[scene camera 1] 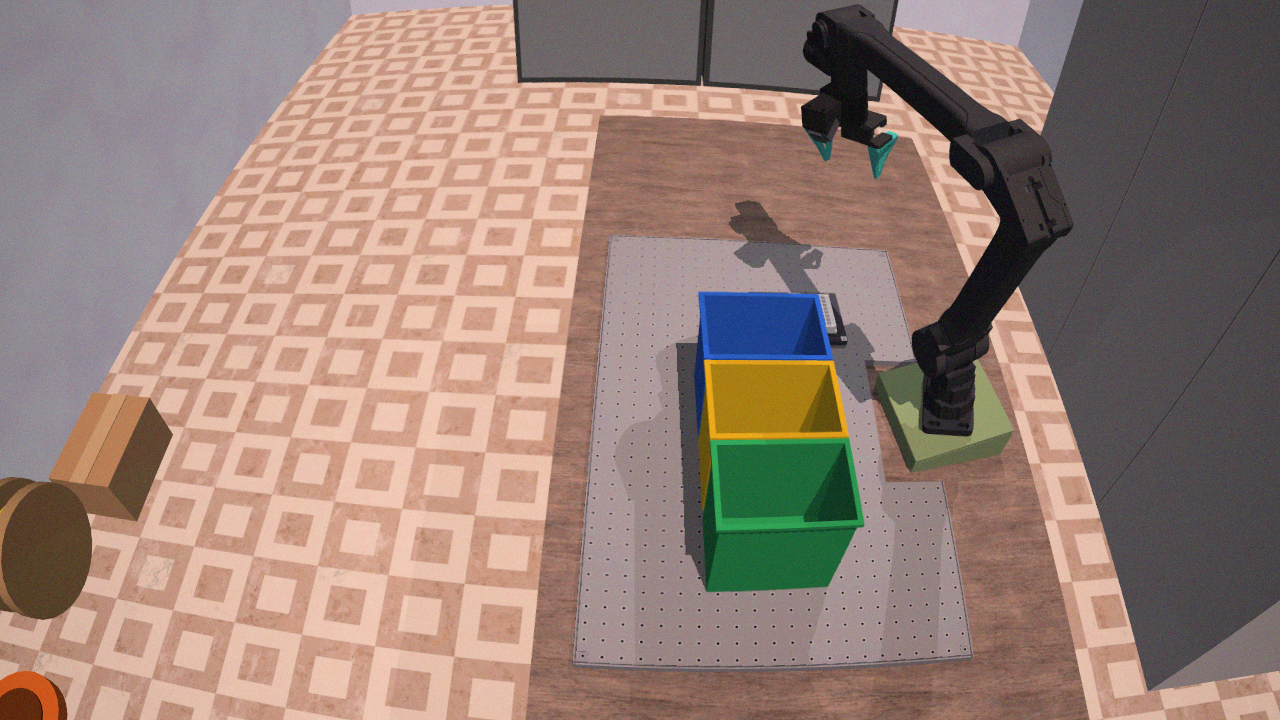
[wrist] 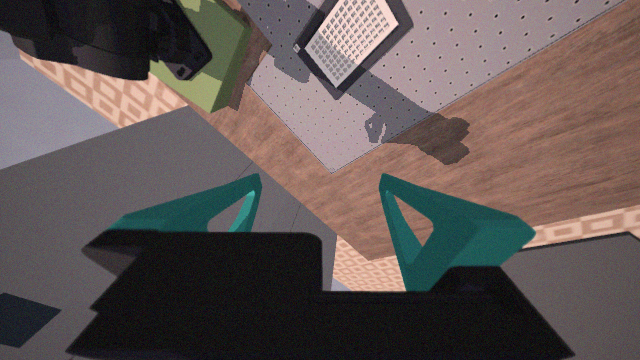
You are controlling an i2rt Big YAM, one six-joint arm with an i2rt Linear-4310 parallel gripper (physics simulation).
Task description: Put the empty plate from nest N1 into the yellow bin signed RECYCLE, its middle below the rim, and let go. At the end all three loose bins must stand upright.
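Places are measured from the arm's base along level axes (x ahead, y left, z up), in centimetres.
Pixels of known places: gripper, fingertip midpoint: (scene camera 1: 851,168) (wrist: 320,180); arm's base, link origin: (scene camera 1: 947,404) (wrist: 174,36).
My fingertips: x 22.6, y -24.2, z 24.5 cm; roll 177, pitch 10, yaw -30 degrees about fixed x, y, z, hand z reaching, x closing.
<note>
For each thing: its middle in the pictures, then the offset to it from my fingertips. Level surfaces: height alone.
- yellow bin, body centre: (scene camera 1: 766,438) dx +6.4, dy +42.0, dz -19.2 cm
- blue bin, body centre: (scene camera 1: 757,367) dx +9.7, dy +29.2, dz -19.2 cm
- green bin, body centre: (scene camera 1: 775,520) dx +3.1, dy +54.9, dz -19.2 cm
- grey perforated board, surface height: dz -28.2 cm
- wooden table, surface height: dz -29.5 cm
My gripper (scene camera 1: 852,168) (wrist: 320,180) is open and empty, high above the back right of the wooden table. A white plate with a grid of wells (scene camera 1: 827,315) (wrist: 351,37) lies in a dark nest (scene camera 1: 838,324) (wrist: 339,93) on the perforated board; in the scene view the blue bin hides part of it. No nest label is readable. The yellow bin (scene camera 1: 774,398) stands upright between the blue bin (scene camera 1: 760,325) and the green bin (scene camera 1: 778,559), both upright. The sign on the yellow bin does not show.
The grey perforated board (scene camera 1: 644,626) (wrist: 300,127) lies on the wooden table (scene camera 1: 698,170) (wrist: 550,120). The arm's base stands on a green block (scene camera 1: 962,447) (wrist: 232,65) right of the bins. A tall dark cabinet (scene camera 1: 1154,295) stands at the right.
</note>
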